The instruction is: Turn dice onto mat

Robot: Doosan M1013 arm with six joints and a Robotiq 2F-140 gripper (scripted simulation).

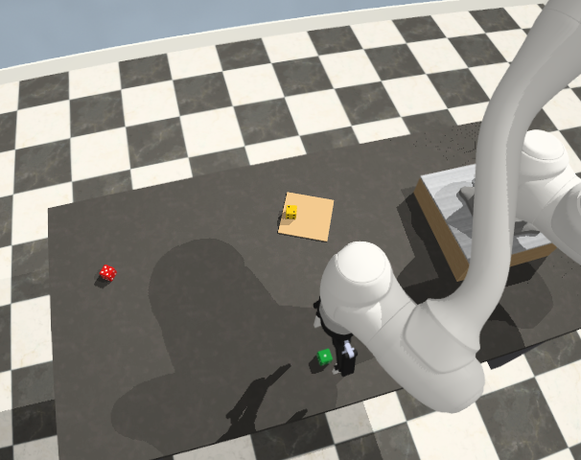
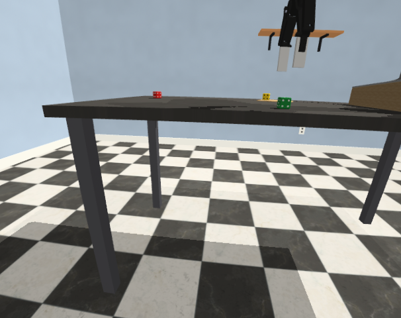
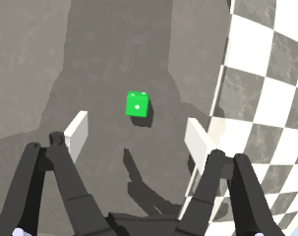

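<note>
The green die is 110 mm below my hand. The rest, counted from my hand: tan mat: 410 mm to the right, 120 mm below, 40 mm behind; yellow die: 420 mm to the right, 110 mm below, 10 mm ahead; red die: 520 mm ahead, 310 mm to the right, 110 mm below.
</note>
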